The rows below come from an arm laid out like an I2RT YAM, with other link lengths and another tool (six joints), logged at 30 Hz.
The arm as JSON. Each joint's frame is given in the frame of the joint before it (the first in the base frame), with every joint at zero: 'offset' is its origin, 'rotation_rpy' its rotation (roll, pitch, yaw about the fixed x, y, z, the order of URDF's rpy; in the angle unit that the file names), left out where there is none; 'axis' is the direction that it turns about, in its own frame. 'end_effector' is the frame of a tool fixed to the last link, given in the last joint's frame.
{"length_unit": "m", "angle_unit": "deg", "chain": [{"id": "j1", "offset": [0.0, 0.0, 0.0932], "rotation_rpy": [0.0, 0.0, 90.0], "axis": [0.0, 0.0, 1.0]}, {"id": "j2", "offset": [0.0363, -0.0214, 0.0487], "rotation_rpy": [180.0, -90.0, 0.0], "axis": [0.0, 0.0, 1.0]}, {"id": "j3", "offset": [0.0, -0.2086, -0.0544], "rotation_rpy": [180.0, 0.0, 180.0], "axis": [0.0, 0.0, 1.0]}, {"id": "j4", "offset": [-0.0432, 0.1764, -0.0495], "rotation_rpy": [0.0, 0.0, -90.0], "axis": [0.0, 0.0, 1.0]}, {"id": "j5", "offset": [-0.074, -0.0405, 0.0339], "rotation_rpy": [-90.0, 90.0, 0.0], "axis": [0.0, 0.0, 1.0]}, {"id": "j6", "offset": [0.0, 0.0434, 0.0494], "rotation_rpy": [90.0, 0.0, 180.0], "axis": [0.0, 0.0, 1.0]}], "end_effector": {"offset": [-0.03, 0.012, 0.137], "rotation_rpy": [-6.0, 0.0, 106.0]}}
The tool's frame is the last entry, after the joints.
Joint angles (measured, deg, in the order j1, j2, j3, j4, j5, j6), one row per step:
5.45, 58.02, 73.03, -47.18, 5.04, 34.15
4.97, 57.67, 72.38, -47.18, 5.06, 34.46
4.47, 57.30, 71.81, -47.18, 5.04, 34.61
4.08, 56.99, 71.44, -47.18, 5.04, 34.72
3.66, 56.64, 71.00, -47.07, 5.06, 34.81
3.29, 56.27, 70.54, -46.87, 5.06, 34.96
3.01, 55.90, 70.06, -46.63, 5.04, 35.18
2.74, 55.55, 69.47, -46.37, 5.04, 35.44
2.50, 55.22, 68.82, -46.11, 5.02, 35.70
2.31, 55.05, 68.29, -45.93, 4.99, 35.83
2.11, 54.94, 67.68, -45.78, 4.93, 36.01
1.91, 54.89, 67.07, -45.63, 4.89, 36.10
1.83, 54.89, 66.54, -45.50, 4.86, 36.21
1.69, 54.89, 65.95, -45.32, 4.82, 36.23
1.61, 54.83, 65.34, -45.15, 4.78, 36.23
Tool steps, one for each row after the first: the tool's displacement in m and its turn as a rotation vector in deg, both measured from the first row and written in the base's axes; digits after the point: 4 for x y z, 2 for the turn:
-0.0009, -0.0026, -0.0025, 0.22, 0.29, -0.66
-0.0019, -0.0051, -0.0045, 0.35, 0.49, -1.23
-0.0026, -0.0071, -0.0054, 0.44, 0.55, -1.67
-0.0032, -0.0093, -0.0062, 0.50, 0.52, -2.16
-0.0037, -0.0112, -0.0068, 0.64, 0.41, -2.61
-0.0042, -0.0125, -0.0072, 0.85, 0.27, -2.99
-0.0046, -0.0139, -0.0084, 1.07, 0.24, -3.40
-0.0051, -0.0151, -0.0101, 1.30, 0.29, -3.76
-0.0054, -0.0159, -0.0121, 1.41, 0.47, -4.00
-0.0058, -0.0168, -0.0149, 1.57, 0.81, -4.25
-0.0060, -0.0176, -0.0181, 1.64, 1.22, -4.47
-0.0063, -0.0179, -0.0211, 1.72, 1.61, -4.59
-0.0064, -0.0185, -0.0243, 1.73, 2.02, -4.71
-0.0069, -0.0188, -0.0274, 1.73, 2.40, -4.76

